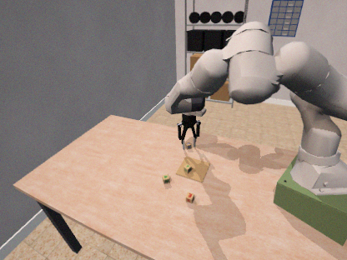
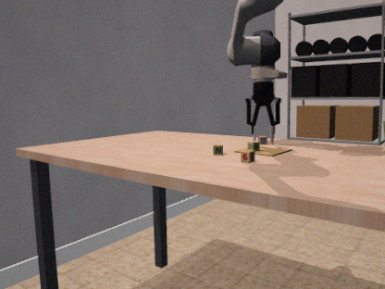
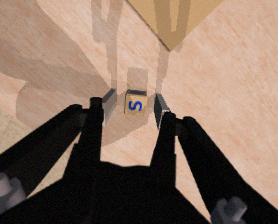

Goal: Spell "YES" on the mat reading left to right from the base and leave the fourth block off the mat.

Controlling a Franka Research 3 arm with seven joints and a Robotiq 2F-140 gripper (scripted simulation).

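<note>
Now: hand 20 mm above the S block. From my hand the other things lie so: green N block 50 mm ahead, 280 mm to the left, 20 mm below; Y block 40 mm behind, 190 mm to the left, 10 mm below; tan mat 60 mm behind, 160 mm to the left, 30 mm below.
</note>
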